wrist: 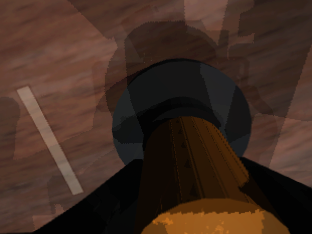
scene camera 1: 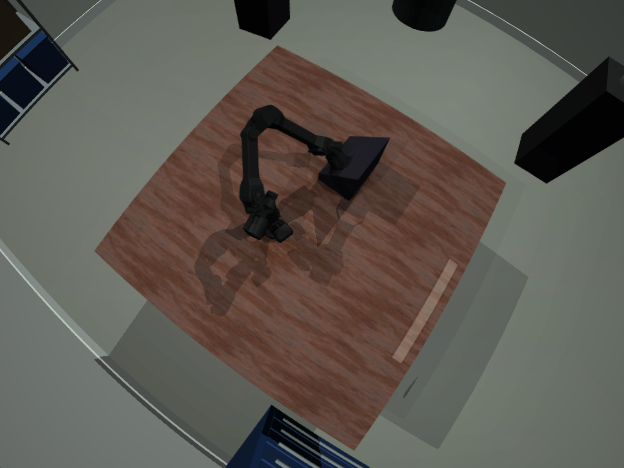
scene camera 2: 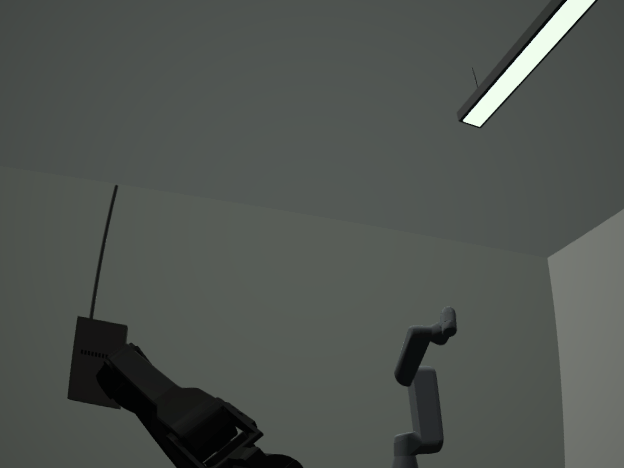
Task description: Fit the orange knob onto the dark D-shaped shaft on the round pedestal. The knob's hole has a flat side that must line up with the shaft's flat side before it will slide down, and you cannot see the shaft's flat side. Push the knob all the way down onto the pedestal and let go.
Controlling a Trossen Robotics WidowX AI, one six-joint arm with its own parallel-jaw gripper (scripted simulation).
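Orange knob: held by my gripper. A round dark pedestal is also present.
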